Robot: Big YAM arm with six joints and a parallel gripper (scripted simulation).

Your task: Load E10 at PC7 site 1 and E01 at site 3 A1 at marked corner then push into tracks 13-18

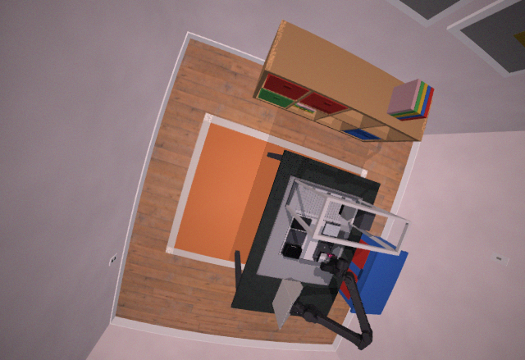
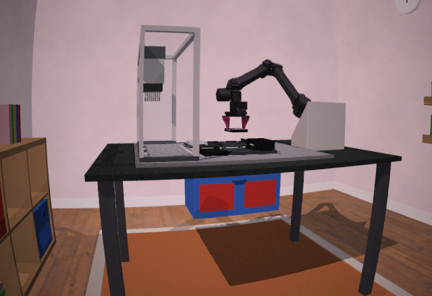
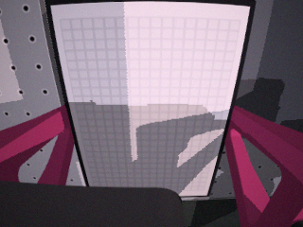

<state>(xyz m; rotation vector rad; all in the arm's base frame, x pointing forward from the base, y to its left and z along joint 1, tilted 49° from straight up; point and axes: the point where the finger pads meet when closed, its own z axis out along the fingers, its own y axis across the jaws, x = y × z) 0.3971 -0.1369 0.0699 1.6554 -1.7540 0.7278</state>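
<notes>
The plate carrier PC7 is 10 cm ahead of my hand, 7 cm below it and 1 cm to the right of it. From my hand the other things lie so: 384-well plate E10: right at my hand; dark nest: 25 cm to the left, 21 cm ahead, 8 cm below; white 96-well plate E01: 21 cm ahead, 7 cm below, 1 cm to the right.
</notes>
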